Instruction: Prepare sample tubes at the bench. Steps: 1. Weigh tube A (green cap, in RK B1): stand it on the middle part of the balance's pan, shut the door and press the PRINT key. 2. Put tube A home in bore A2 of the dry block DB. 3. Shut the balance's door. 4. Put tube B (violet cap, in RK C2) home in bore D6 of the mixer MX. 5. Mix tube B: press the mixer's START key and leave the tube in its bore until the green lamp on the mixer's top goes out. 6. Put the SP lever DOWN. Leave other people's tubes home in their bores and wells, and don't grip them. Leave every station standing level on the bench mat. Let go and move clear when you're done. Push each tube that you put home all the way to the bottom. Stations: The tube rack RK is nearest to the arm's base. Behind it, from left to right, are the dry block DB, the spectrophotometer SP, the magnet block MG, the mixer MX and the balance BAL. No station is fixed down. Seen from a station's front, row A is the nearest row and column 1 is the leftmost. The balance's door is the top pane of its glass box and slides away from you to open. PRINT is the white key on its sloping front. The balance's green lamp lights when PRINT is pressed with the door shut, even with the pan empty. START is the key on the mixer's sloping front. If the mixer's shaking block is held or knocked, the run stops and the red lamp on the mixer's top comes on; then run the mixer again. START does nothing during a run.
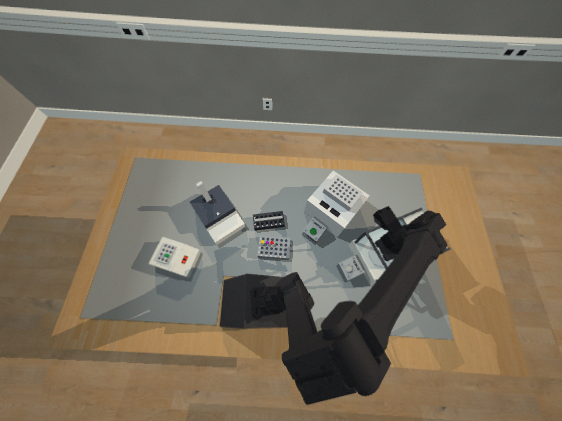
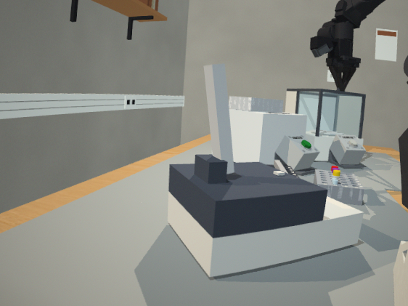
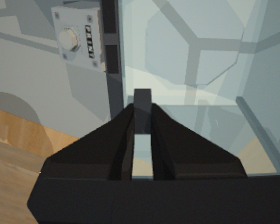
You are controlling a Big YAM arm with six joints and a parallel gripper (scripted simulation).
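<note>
My hand is 10 mm short of the balance door, 30 mm to the left of it and 10 mm above it. The rest, counted from my hand: eight-sided pan 20 mm ahead, 60 mm to the right, 140 mm below; then print key 20 mm behind, 90 mm to the left, 150 mm below; then mixer block 260 mm ahead, 70 mm to the left, 70 mm below.
</note>
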